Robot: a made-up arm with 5 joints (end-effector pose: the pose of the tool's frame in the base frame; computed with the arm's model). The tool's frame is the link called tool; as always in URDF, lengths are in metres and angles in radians.
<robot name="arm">
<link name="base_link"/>
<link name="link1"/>
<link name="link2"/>
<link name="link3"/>
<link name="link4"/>
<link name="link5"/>
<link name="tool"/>
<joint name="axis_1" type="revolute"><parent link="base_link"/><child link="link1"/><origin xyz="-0.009 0.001 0.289" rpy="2.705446 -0.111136 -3.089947"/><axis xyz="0 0 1"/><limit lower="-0.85" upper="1.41"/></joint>
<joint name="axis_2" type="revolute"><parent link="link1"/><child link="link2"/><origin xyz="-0.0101 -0.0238 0.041" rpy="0.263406 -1.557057 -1.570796"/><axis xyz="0 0 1"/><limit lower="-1.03" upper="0.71"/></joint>
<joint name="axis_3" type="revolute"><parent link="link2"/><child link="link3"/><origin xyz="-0.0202 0.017 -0.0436" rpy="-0.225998 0.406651 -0.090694"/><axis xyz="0 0 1"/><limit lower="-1.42" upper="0.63"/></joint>
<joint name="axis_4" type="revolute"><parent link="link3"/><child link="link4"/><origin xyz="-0.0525 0.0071 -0.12" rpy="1.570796 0 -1.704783"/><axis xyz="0 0 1"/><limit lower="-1.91" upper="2.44"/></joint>
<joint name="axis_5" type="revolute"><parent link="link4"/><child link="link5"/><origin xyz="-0.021 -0.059 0.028" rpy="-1.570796 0 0"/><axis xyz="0 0 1"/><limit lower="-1.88" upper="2.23"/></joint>
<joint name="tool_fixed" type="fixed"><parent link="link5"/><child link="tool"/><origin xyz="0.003 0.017 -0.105" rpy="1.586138 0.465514 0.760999"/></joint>
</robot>
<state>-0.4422 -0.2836 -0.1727 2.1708 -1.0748</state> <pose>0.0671 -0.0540 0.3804 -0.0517 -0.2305 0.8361 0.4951</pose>
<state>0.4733 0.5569 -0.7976 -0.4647 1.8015</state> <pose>-0.2303 -0.2556 0.2962 0.1667 0.9325 -0.1254 0.2949</pose>
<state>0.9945 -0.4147 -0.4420 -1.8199 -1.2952</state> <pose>-0.2326 0.1080 0.2810 0.2219 0.4283 0.8708 0.0950</pose>
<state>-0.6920 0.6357 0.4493 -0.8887 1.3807</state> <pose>0.1485 -0.2287 0.3745 -0.3317 0.8989 -0.2375 0.1595</pose>
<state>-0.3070 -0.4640 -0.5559 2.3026 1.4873</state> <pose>-0.0180 -0.0775 0.4028 -0.9369 -0.0374 -0.1611 0.3080</pose>
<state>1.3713 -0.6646 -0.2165 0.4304 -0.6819</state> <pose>-0.2462 -0.0047 0.5002 -0.3842 0.0065 -0.5737 0.7233</pose>
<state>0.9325 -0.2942 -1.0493 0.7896 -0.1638</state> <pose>-0.2247 -0.1223 0.4646 -0.4473 -0.0572 -0.3057 0.8386</pose>
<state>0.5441 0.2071 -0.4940 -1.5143 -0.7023</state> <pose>-0.2587 -0.0747 0.3172 0.0420 -0.0372 -0.9304 0.3624</pose>
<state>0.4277 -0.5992 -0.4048 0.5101 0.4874</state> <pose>-0.2125 -0.2281 0.3875 -0.2904 0.2404 -0.3816 0.8439</pose>
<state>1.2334 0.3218 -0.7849 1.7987 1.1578</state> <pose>-0.0660 -0.1873 0.3948 -0.5400 0.7027 0.0476 0.4608</pose>
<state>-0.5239 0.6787 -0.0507 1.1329 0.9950</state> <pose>0.2768 -0.1145 0.2294 -0.6321 0.4000 0.5225 0.4092</pose>
